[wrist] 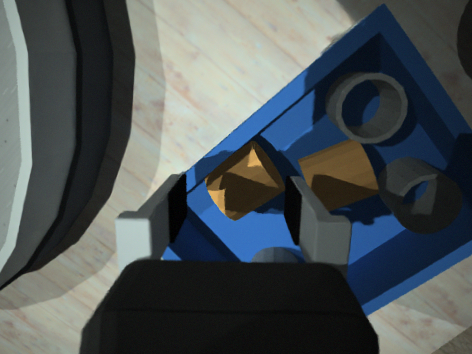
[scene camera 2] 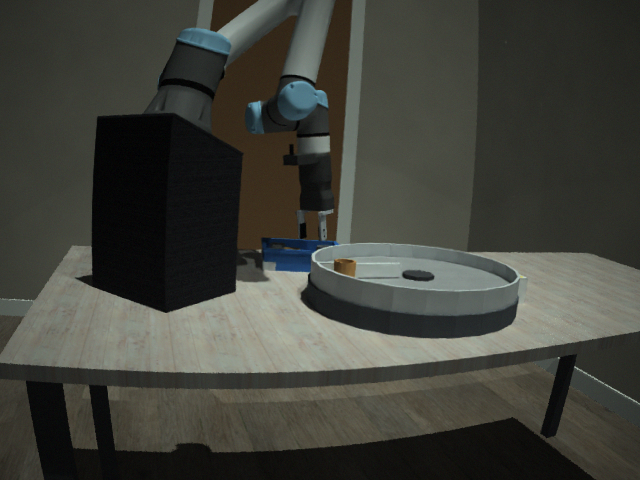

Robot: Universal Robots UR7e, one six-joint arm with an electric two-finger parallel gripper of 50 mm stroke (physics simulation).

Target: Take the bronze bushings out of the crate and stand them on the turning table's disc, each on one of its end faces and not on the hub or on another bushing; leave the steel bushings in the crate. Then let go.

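Frame: origin at the arm's base, x down, y right, z back, level; metres.
Where they show: gripper, fingertip midpoint: (wrist: 235, 195) (scene camera 2: 312, 239); arm's base at its link origin: (scene camera 2: 172, 135).
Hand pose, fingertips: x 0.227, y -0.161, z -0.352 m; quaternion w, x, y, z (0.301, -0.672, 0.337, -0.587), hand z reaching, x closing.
Observation:
Each offset is from my fingertips to the top centre of the thing. "*": to the spot under its first point.
My gripper (scene camera 2: 313, 238) (wrist: 235, 195) is open and empty, above the blue crate @(dx +0.024, dy -0.053, dz +0.009 m) (scene camera 2: 286, 261) (wrist: 287, 97). In the wrist view a bronze bushing @(dx +0.030, dy -0.007, dz -0.007 m) (wrist: 249, 192) lies tilted in the crate, below and between the fingertips. A second bronze bushing @(dx +0.031, dy -0.051, dz +0.033 m) (wrist: 340, 172) lies on its side, right of the right finger. A steel bushing @(dx +0.031, dy -0.032, dz +0.076 m) (wrist: 396, 117) shows its open end, and another steel bushing @(dx +0.031, dy -0.098, dz +0.056 m) (wrist: 434, 215) is tilted beside it. A grey round part @(dx +0.031, dy -0.072, dz -0.056 m) (wrist: 275, 255) is mostly hidden by the gripper body. A bronze bushing @(dx -0.017, dy +0.309, dz +0.040 m) (scene camera 2: 344, 267) stands upright on the turning table's disc @(dx +0.013, dy +0.292, dz -0.123 m) (scene camera 2: 460, 271), near its left wall.
The turning table's raised wall (scene camera 2: 413, 299) (wrist: 47, 100) rings the disc, left of the crate in the wrist view. A dark hub @(dx +0.013, dy +0.292, dz -0.123 m) (scene camera 2: 418, 275) sits at the disc's middle, with a pale flat divider @(* dx +0.005, dy +0.293, dz -0.037 m) (scene camera 2: 379, 270) left of it. A tall black pedestal (scene camera 2: 201, 222) stands at the left.

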